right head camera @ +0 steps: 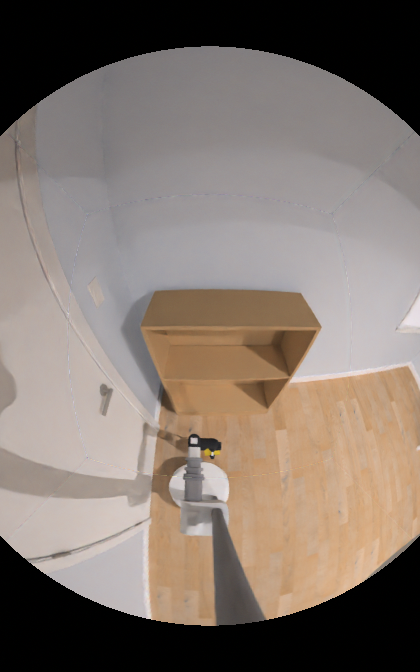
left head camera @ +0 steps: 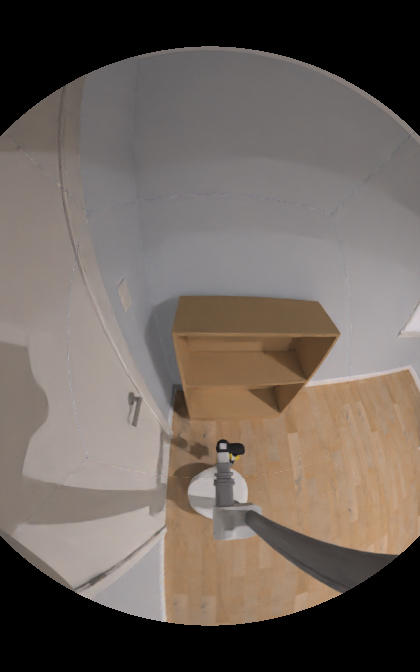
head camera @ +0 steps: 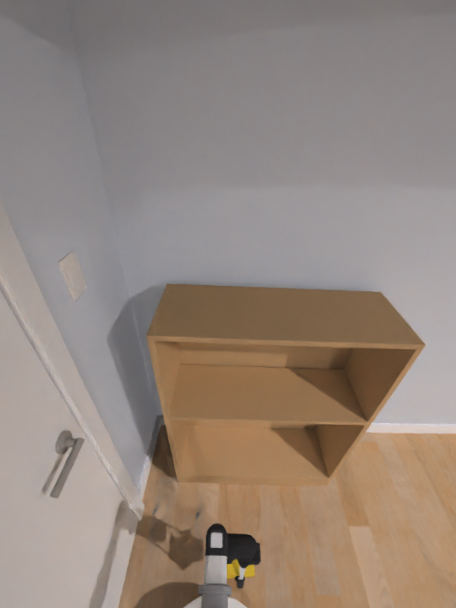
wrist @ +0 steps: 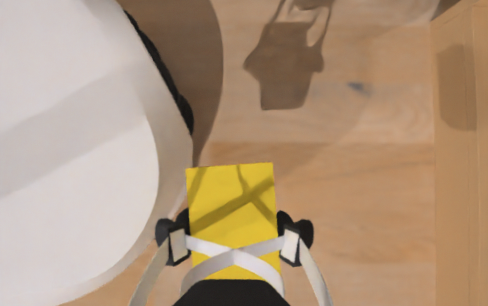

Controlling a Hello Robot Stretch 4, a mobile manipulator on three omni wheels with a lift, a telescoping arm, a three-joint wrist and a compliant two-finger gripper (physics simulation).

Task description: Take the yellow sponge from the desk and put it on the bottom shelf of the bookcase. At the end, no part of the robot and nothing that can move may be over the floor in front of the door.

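Frame: origin at the robot's base, x back, y right, z up, level; metres.
Where they show: gripper, between the fingertips: (left head camera: 230,455) (head camera: 239,565) (wrist: 235,227).
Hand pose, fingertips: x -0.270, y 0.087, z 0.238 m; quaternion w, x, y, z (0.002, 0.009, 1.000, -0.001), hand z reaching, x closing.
Observation:
Each offset is from my fingertips to the top centre of the thing. "spot": to the spot under its first point. Level surfaces: height alone.
My gripper (head camera: 241,570) (wrist: 235,227) is shut on the yellow sponge {dz +0.038, dx +0.000, dy -0.002 m} (head camera: 233,570) (wrist: 232,200), which sits between the two fingertips and sticks out past them. The gripper hangs above the floor, in front of the wooden bookcase {spot: dz +0.794, dx -0.463, dy +0.105 m} (head camera: 285,316) (left head camera: 250,316) (right head camera: 230,309) and outside it. The bookcase's bottom shelf {dz -0.166 m} (head camera: 250,454) (left head camera: 227,404) (right head camera: 215,396) shows no object on its visible part. The door {spot: dz +0.803, dx -0.080, dy -0.465 m} (head camera: 25,425) (left head camera: 100,400) (right head camera: 65,400) is at the left. The desk is not recognisable in these views.
My round white base (left head camera: 200,492) (right head camera: 177,485) (wrist: 75,150) stands on the floor beside the door, with the arm (left head camera: 224,490) (right head camera: 193,485) above it. The door handle {spot: dz +0.667, dx -0.060, dy -0.422 m} (head camera: 66,467) is left of the bookcase. Wooden floor {dz -0.266 m} (head camera: 400,500) stretches to the right.

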